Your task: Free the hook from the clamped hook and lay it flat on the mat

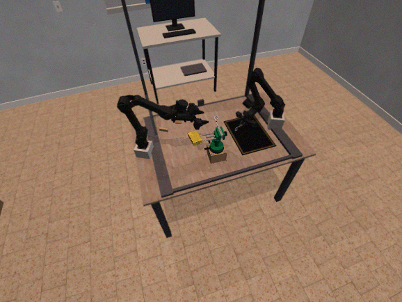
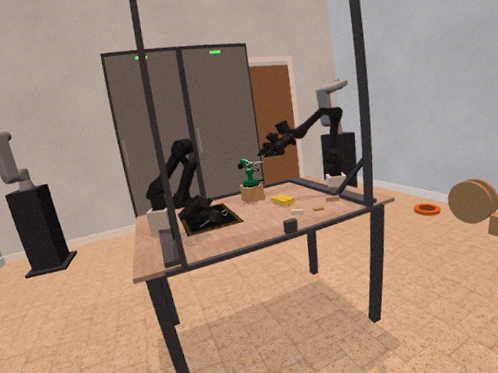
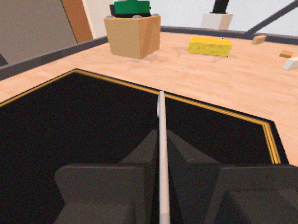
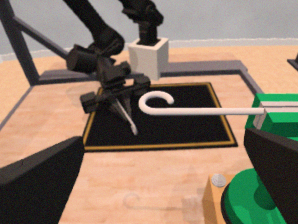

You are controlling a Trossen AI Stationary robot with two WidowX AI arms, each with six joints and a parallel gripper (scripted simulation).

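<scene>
Now: left hand 8 cm short of the black mat, 2 cm to the right of it and 3 cm above it. Also, from my left hand: white piece 17 cm behind, 36 cm to the right, 2 cm below; then wooden block 22 cm ahead, 28 cm to the right, 1 cm above.
</scene>
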